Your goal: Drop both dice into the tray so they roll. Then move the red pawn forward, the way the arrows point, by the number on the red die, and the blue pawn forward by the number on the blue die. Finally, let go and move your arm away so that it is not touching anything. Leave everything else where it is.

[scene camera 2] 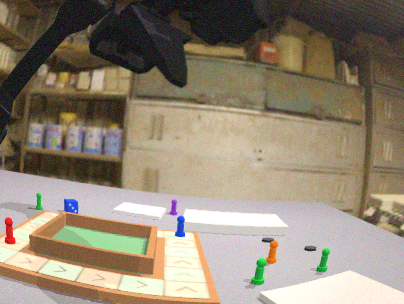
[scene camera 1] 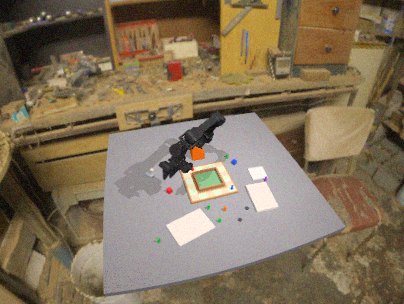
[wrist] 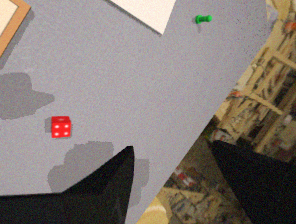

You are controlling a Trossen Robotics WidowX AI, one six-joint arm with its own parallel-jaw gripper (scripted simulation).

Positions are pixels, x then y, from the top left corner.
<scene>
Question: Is my gripper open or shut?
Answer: Open.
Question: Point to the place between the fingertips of my gripper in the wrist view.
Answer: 172, 149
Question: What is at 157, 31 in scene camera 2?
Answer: My gripper.
</scene>
